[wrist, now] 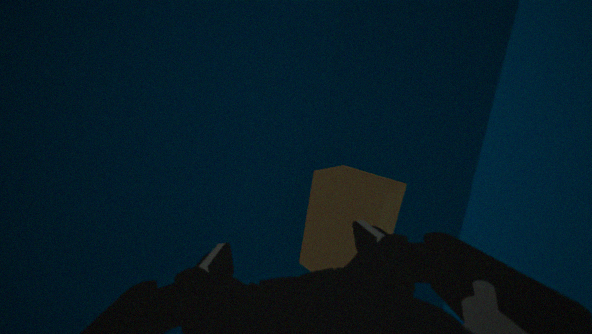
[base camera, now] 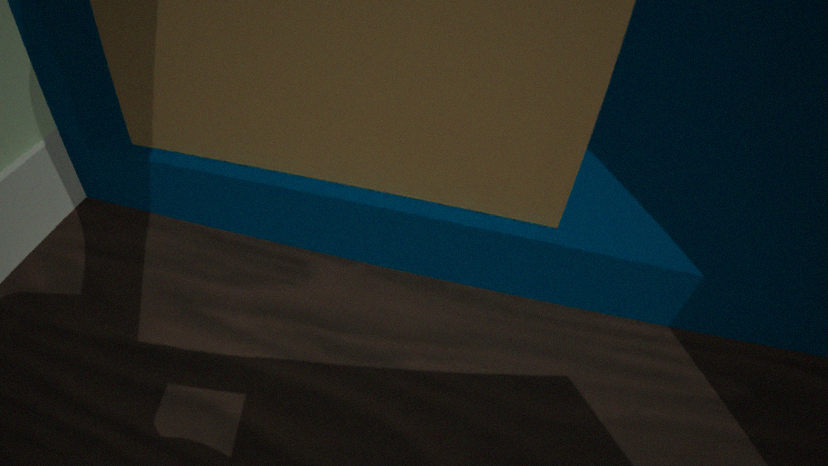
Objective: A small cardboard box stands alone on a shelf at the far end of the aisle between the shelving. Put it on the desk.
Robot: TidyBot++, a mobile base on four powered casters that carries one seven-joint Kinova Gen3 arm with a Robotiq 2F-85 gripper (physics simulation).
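Places are measured from the arm's base along level axes (x left, y back, z up), in centimetres.
Where they show: gripper, fingertip midpoint: (wrist: 293,245).
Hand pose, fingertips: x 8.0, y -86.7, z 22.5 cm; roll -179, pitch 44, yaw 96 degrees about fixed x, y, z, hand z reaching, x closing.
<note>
Things, the pixels of their top centre, and the offset from my fingertips. "spot": a spot on its surface instead. Level surfaces: height alone.
- small cardboard box, top centre: (wrist: 334,235) dx +0.4, dy +1.0, dz -3.8 cm
- large tan box, surface spot: (base camera: 370,104) spot: dx -5.9, dy +41.3, dz -45.6 cm
- dark blue panel, surface height: dz -54.5 cm
- wooden floor, surface height: dz -62.1 cm
A small cardboard box (wrist: 330,215) shows tan in the wrist view, a little right of centre, against dark blue shelving. My gripper (wrist: 293,245) is open in the lower part of the wrist view, with nothing between its fingers. The right fingertip overlaps the lower right part of the box in the picture, and the left fingertip stands well to the left of it. The box's lower end is hidden behind the gripper. The gripper does not show in the base camera view. The desk does not show in either view.
In the base camera view, a large tan box (base camera: 370,104) stands on a low blue shelf base (base camera: 347,214) right in front. A dark blue panel (base camera: 741,173) rises at the right. A pale wall with a grey skirting board (base camera: 28,202) is at the left. The wooden floor (base camera: 347,312) carries shadows.
</note>
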